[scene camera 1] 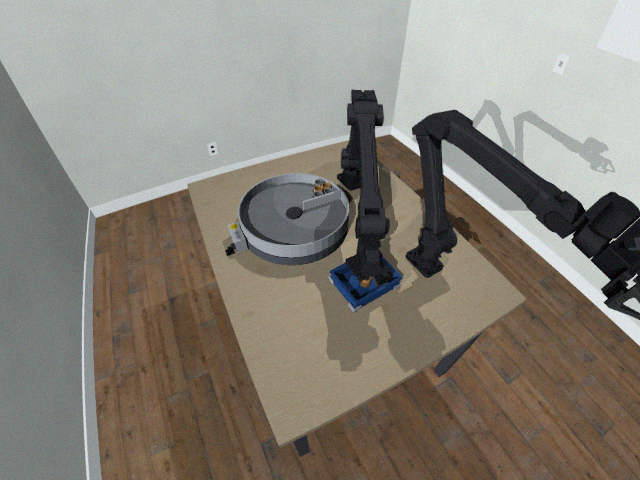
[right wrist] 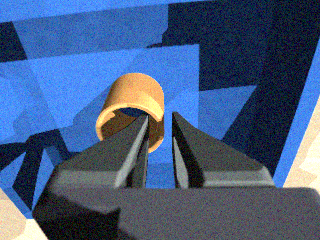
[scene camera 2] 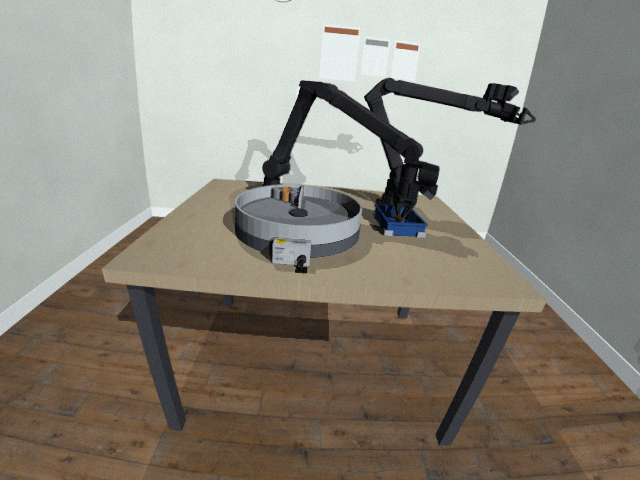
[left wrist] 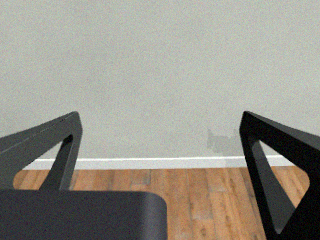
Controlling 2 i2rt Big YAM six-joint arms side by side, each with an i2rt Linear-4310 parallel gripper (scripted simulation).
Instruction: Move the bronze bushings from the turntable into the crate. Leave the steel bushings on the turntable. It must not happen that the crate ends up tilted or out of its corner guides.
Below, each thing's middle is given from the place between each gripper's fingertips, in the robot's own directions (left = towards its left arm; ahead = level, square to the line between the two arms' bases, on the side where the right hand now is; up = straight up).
Now: right hand 20 mm past the blue crate (scene camera 1: 343, 274) and 10 mm above it.
My left hand is 560 mm to the left of the blue crate, 430 mm above it and 250 mm short of it.
